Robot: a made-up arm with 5 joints.
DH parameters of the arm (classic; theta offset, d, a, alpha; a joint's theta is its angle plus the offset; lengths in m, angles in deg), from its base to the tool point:
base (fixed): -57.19 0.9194 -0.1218 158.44
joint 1: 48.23 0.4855 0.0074 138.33
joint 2: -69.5 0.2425 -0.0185 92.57
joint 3: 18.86 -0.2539 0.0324 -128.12
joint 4: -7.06 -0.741 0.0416 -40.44
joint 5: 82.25 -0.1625 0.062 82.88
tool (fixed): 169.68 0.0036 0 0
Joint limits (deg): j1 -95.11..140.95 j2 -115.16..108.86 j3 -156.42..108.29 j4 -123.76..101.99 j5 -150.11..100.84
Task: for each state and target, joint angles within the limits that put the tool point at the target. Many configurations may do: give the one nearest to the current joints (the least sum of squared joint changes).
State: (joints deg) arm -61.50 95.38 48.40 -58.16 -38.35
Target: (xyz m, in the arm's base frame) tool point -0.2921 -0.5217 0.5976
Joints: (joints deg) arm -64.44 72.97 9.42 -61.93 -65.23
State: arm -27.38 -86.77 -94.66 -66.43 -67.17
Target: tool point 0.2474 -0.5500 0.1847
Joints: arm -10.95 -88.60 -104.64 -71.47 -59.53
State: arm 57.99 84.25 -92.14 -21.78 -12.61
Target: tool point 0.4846 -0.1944 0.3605
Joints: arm 92.90 46.43 -97.20 -21.27 -11.06
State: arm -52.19 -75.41 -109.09 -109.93 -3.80
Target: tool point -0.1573 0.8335 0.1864
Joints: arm -76.59 -23.40 -127.02 -97.09 -19.58
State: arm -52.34 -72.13 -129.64 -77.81 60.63
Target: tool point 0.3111 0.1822 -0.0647
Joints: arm -82.56 -84.55 -94.55 -66.38 73.61
